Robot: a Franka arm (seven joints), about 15 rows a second.
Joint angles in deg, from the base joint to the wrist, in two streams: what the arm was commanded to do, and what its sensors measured. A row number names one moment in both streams.
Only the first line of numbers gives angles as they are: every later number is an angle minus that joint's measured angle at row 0.
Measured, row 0:
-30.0, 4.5, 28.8, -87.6, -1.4, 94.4, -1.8
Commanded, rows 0 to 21:
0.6, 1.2, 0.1, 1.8, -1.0, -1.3, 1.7
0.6, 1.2, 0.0, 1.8, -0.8, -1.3, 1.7
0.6, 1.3, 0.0, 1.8, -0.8, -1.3, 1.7
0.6, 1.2, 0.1, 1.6, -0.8, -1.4, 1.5
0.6, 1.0, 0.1, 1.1, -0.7, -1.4, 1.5
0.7, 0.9, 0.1, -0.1, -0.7, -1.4, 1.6
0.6, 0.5, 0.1, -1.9, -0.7, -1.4, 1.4
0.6, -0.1, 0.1, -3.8, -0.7, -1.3, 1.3
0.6, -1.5, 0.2, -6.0, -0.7, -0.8, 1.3
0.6, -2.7, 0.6, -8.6, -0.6, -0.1, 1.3
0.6, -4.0, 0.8, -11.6, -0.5, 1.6, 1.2
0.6, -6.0, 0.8, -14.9, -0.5, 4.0, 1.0
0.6, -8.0, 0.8, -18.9, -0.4, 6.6, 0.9
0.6, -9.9, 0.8, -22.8, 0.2, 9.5, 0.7
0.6, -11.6, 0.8, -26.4, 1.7, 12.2, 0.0
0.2, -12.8, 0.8, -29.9, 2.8, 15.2, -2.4
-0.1, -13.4, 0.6, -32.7, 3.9, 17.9, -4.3
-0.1, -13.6, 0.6, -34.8, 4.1, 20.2, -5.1
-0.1, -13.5, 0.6, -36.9, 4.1, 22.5, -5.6
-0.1, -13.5, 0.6, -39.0, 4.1, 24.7, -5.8
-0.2, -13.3, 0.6, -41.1, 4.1, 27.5, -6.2
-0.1, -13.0, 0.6, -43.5, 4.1, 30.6, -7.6
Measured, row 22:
0.3, -11.0, 0.9, -36.3, 2.4, 23.2, -3.4
